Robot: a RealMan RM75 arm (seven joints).
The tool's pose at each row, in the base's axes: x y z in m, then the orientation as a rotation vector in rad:
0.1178, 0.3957, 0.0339, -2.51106, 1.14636, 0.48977
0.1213, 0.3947, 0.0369, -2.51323, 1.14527, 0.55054
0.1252, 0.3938, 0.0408, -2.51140, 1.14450, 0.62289
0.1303, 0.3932, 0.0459, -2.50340, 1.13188, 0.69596
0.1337, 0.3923, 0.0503, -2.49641, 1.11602, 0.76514
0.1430, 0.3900, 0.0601, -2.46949, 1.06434, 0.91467
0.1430, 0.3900, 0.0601, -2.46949, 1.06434, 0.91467
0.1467, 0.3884, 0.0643, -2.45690, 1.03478, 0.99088
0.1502, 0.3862, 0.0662, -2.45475, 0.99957, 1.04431
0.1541, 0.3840, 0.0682, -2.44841, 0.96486, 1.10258
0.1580, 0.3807, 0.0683, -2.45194, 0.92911, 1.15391
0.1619, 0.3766, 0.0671, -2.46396, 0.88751, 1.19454
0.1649, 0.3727, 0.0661, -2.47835, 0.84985, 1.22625
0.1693, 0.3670, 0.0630, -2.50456, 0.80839, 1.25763
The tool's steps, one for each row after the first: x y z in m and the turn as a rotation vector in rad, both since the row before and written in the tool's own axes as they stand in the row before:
0.0015, -0.0026, -0.0037, -0.02763, -0.03287, 0.00784
0.0011, -0.0029, -0.0046, -0.03054, -0.04010, 0.01049
0.0008, -0.0040, -0.0060, -0.02526, -0.04551, 0.00339
0.0001, -0.0024, -0.0051, -0.02519, -0.04301, 0.00084
0.0009, -0.0061, -0.0123, -0.04790, -0.10063, -0.00813
0.0000, 0.0000, 0.0000, 0.00000, 0.00000, 0.00000
0.0000, -0.0017, -0.0056, -0.02777, -0.05019, -0.00540
0.0016, -0.0010, -0.0042, -0.02517, -0.03432, -0.01340
0.0016, -0.0011, -0.0045, -0.02563, -0.03814, -0.01161
0.0033, -0.0002, -0.0039, -0.03053, -0.02928, -0.01273
0.0046, 0.0005, -0.0035, -0.03221, -0.02034, -0.01808
0.0038, 0.0011, -0.0031, -0.02970, -0.01378, -0.01669
0.0068, 0.0018, -0.0035, -0.03921, -0.00770, -0.01723

